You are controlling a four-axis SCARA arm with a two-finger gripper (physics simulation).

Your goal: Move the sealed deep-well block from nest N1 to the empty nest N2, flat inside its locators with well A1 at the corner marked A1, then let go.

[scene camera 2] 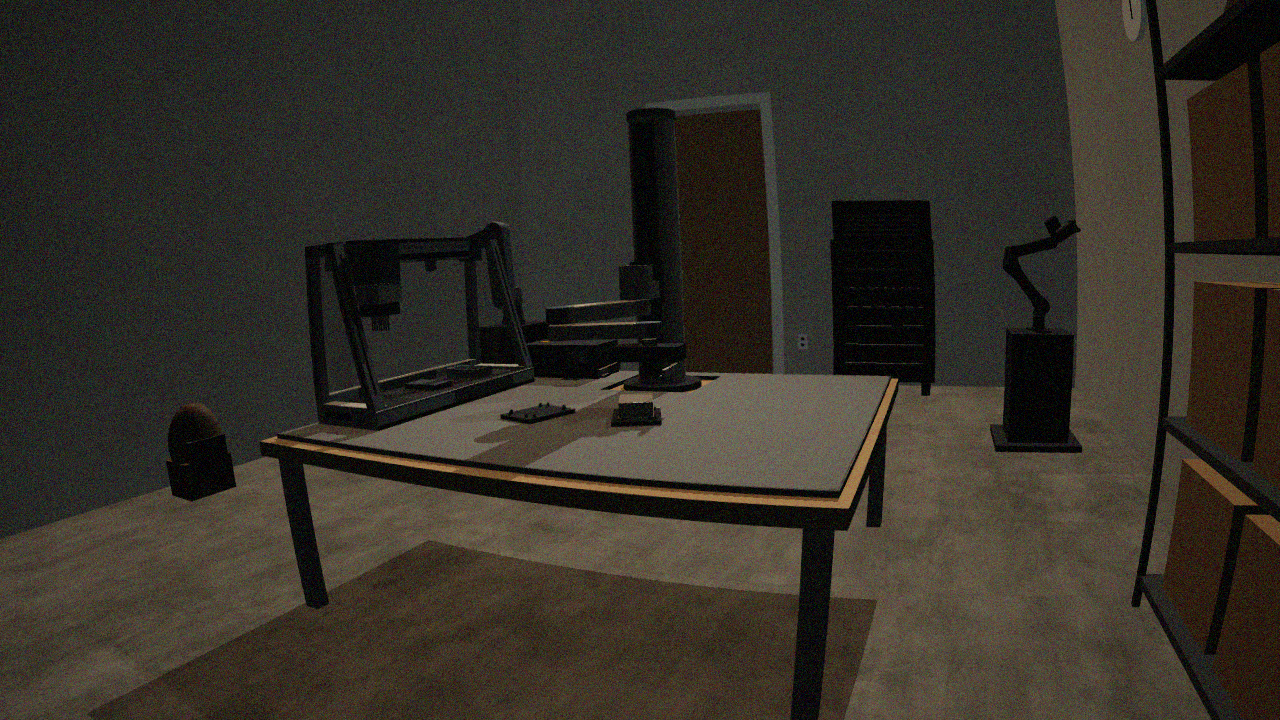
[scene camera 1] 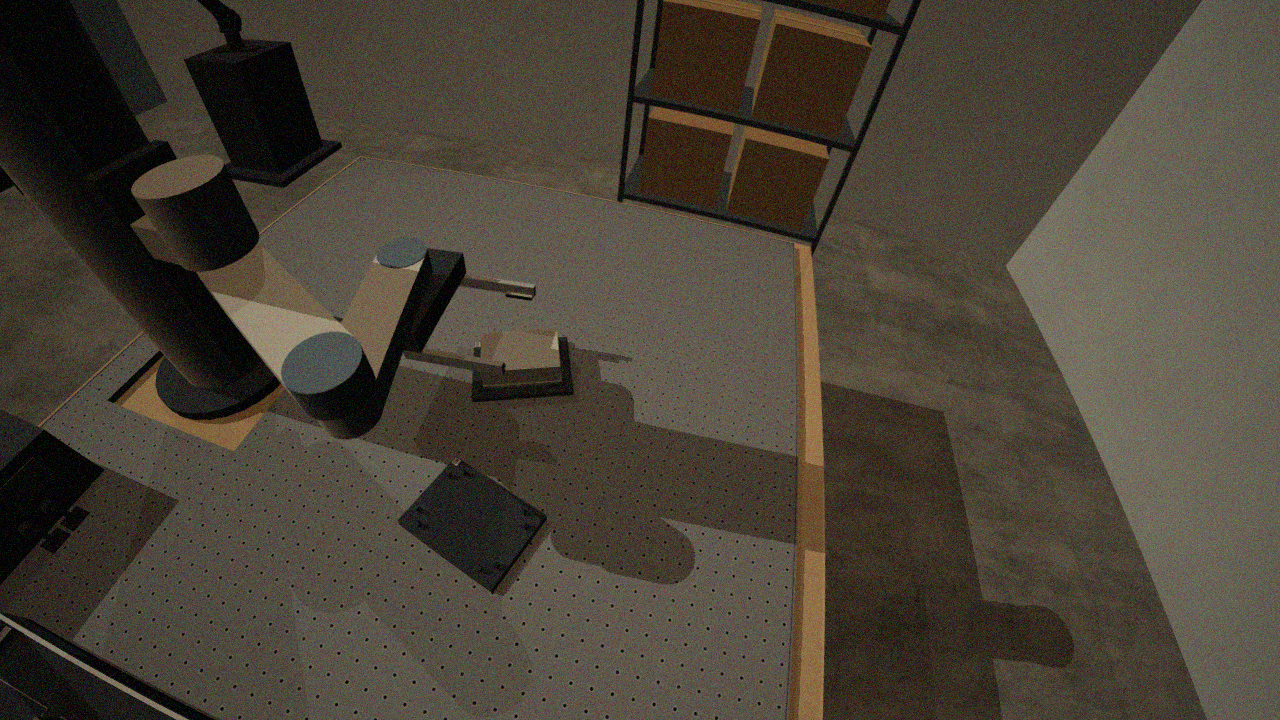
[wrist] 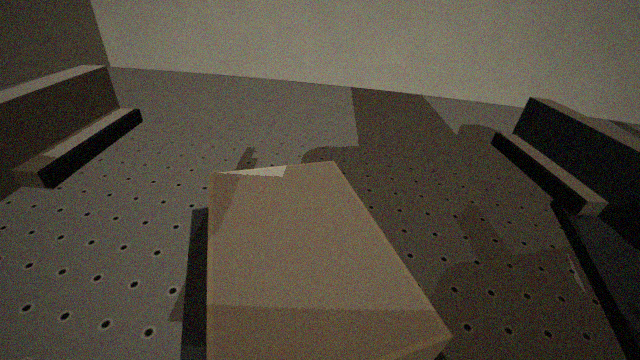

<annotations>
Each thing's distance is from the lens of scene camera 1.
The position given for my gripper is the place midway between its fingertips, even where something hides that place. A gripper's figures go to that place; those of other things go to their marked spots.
my gripper (scene camera 1: 520,326): 0.72 m
deep-well block (scene camera 1: 532,357): 0.76 m
</annotations>
